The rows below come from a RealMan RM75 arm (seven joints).
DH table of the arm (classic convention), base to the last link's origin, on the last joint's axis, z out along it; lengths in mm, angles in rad. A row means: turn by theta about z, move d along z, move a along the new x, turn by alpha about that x. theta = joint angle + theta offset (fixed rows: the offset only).
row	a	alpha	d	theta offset
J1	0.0	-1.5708	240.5	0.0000
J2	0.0	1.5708	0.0	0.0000
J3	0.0	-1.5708	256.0	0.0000
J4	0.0	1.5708	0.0	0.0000
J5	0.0	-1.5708	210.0	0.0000
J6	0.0	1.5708	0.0	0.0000
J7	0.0	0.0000	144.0	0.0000
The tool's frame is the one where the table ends.
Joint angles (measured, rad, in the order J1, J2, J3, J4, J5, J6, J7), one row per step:
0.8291, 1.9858, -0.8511, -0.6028, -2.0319, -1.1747, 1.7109
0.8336, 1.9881, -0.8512, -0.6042, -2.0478, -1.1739, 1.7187
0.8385, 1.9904, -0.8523, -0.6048, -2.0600, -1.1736, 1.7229
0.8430, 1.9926, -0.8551, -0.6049, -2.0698, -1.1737, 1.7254
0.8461, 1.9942, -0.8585, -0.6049, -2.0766, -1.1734, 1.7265
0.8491, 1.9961, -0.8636, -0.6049, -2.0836, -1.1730, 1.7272
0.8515, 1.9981, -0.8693, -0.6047, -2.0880, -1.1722, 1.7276
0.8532, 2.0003, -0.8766, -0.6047, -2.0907, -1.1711, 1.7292
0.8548, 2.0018, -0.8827, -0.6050, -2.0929, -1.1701, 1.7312
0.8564, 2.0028, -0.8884, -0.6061, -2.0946, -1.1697, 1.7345
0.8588, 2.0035, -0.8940, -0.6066, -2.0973, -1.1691, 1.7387
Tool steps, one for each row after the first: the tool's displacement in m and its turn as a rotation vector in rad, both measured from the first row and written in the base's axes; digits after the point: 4 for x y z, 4 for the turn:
-0.0006, 0.0002, -0.0015, -0.0062, -0.0106, -0.0017
-0.0018, 0.0003, -0.0031, -0.0121, -0.0198, 0.0003
-0.0030, 0.0003, -0.0048, -0.0186, -0.0285, 0.0038
-0.0038, 0.0002, -0.0063, -0.0236, -0.0359, 0.0072
-0.0047, -0.0001, -0.0081, -0.0297, -0.0446, 0.0116
-0.0056, -0.0004, -0.0100, -0.0352, -0.0515, 0.0157
-0.0064, -0.0009, -0.0120, -0.0412, -0.0572, 0.0187
-0.0072, -0.0012, -0.0135, -0.0456, -0.0620, 0.0211
-0.0081, -0.0013, -0.0145, -0.0495, -0.0658, 0.0229
-0.0091, -0.0013, -0.0155, -0.0537, -0.0702, 0.0241

